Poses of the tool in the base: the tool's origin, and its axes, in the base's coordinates. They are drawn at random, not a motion.
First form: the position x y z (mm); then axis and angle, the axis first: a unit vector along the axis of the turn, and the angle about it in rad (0 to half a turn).
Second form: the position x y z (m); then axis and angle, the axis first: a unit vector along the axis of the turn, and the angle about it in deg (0 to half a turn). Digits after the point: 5 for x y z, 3 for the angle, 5 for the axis.
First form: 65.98 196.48 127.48 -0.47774 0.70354 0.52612 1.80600
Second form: 0.06598 0.19648 0.12748 -0.47774 0.70354 0.52612 103.476
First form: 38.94 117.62 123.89 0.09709 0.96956 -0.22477 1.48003
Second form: 0.03894 0.11762 0.12389 0.09709 0.96956 -0.22477 84.799
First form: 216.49 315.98 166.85 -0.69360 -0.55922 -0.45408 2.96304
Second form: 0.21649 0.31598 0.16685 -0.69360 -0.55922 -0.45408 169.770
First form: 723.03 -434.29 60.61 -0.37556 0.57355 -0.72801 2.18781
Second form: 0.72303 -0.43429 0.06061 -0.37556 0.57355 -0.72801 125.352
